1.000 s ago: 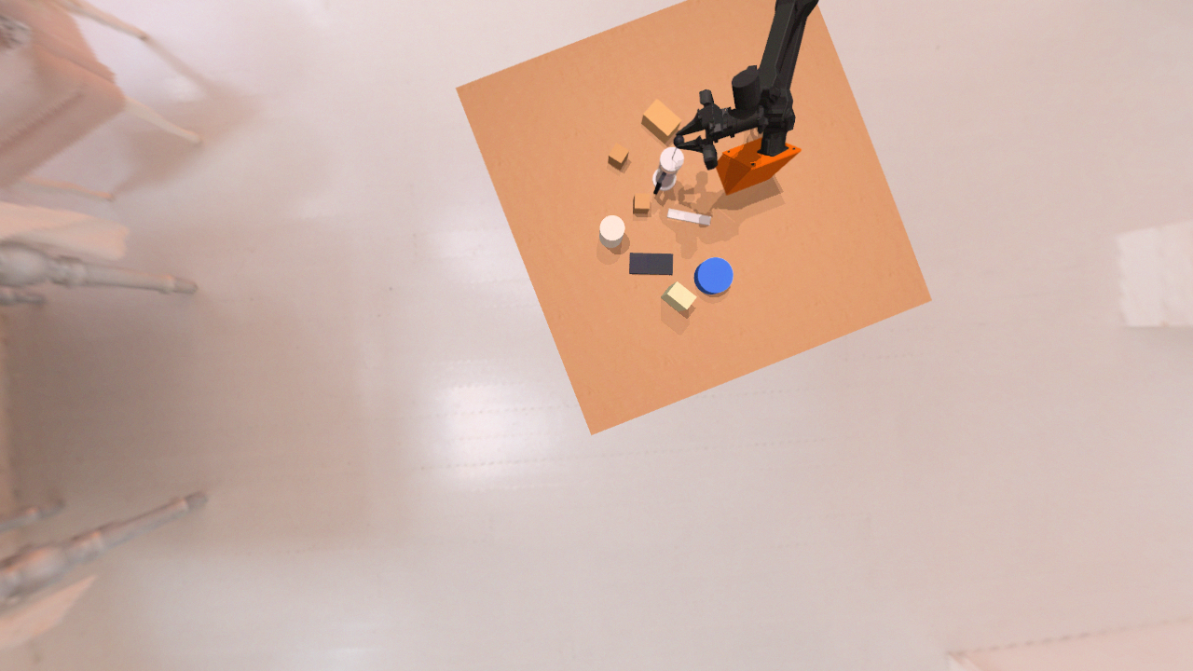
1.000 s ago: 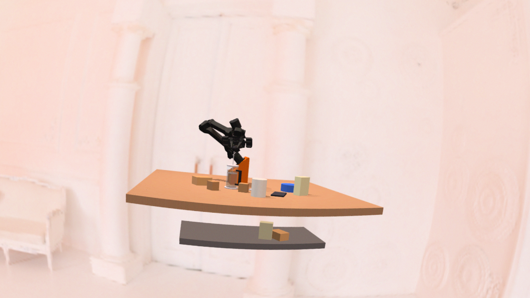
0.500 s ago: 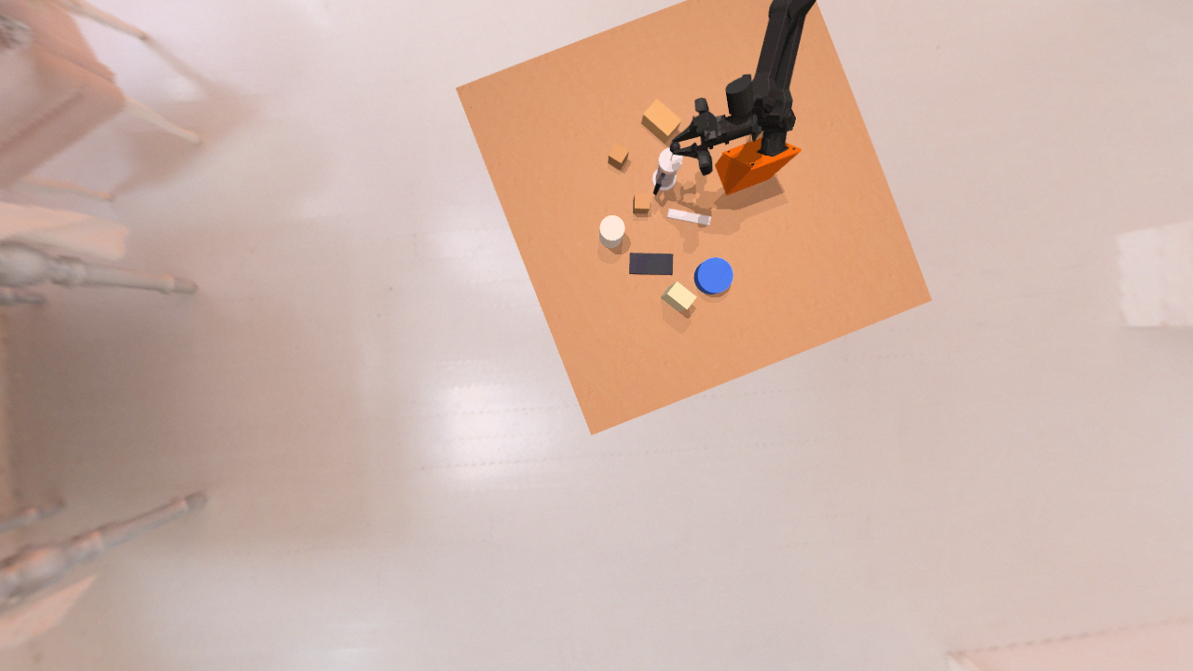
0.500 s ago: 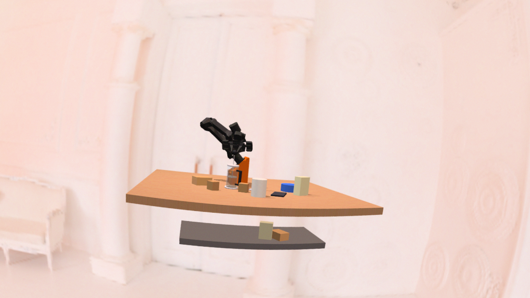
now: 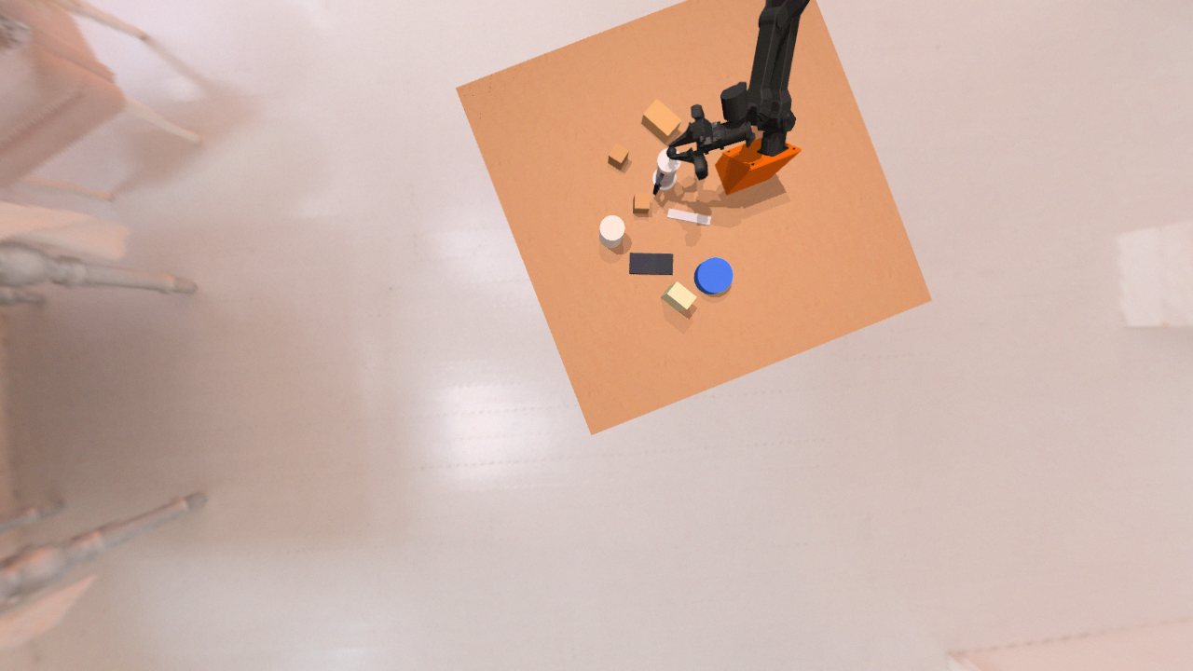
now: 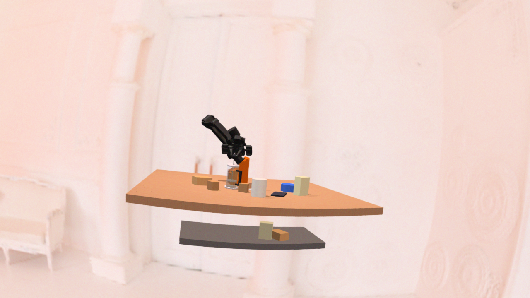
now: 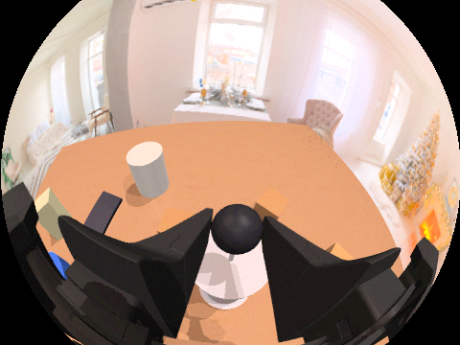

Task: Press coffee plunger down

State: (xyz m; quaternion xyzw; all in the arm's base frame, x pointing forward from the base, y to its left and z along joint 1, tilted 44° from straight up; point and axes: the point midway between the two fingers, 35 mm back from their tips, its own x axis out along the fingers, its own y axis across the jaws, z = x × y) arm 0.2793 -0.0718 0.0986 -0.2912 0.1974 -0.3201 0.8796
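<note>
Right now my gripper tip is 10 mm to the right of the coffee press and 100 mm above it. Also, from my gripper tip: white flat bar (40 mm behind, 160 mm to the left, 190 mm below); then dark plate (160 mm ahead, 240 mm to the left, 190 mm below); then white cylinder (230 mm ahead, 90 mm to the left, 150 mm below).
</note>
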